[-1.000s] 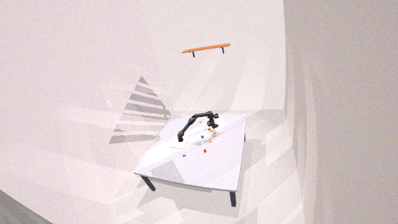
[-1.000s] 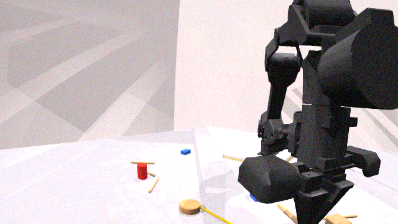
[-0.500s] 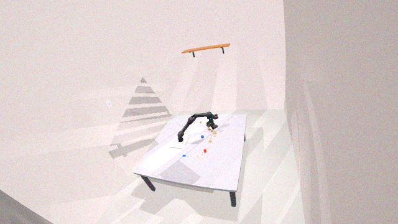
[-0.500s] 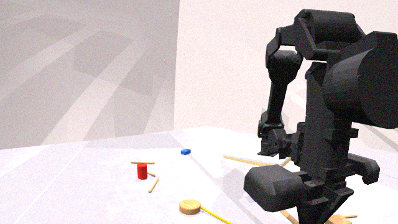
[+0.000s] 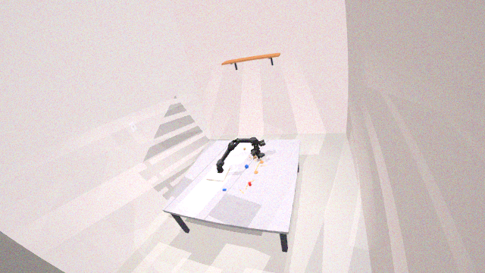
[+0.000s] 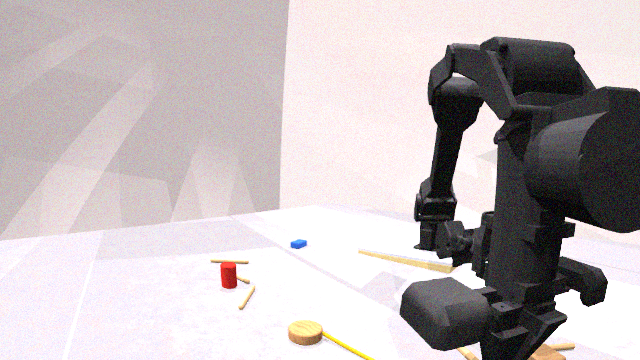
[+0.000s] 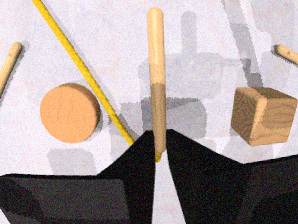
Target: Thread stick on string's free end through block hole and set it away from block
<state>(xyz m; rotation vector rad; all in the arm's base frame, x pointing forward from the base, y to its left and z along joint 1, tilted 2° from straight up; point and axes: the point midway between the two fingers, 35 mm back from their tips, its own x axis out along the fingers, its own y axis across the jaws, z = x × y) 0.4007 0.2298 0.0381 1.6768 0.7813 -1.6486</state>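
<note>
My gripper tip is 6 cm past the light wooden piece, 4 cm to the right of it and 1 cm above it. From my gripper tip the other things lie so: round wooden button: 21 cm to the right, 2 cm below, 1 cm ahead; thin wooden stick: 1 cm to the right, 1 cm behind; yellow string: 1 cm below, 1 cm ahead.
</note>
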